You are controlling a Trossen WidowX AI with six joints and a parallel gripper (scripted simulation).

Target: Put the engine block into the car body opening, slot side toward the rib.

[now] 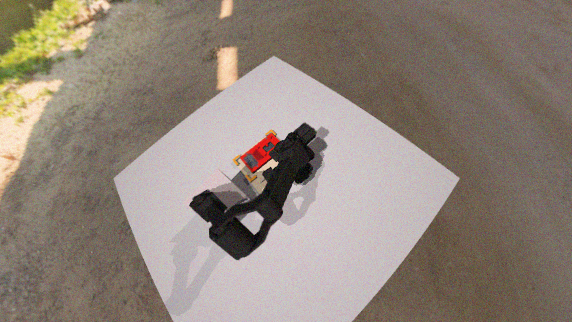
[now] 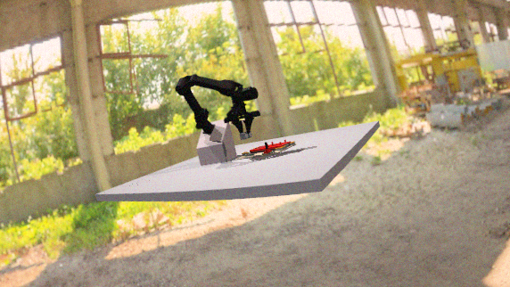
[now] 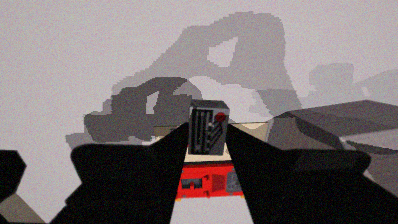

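My gripper tip is 3 cm past the beige board, 19 cm to the right of it and 11 cm above it. From my gripper tip the other things lie so: grey engine block 1 cm below.
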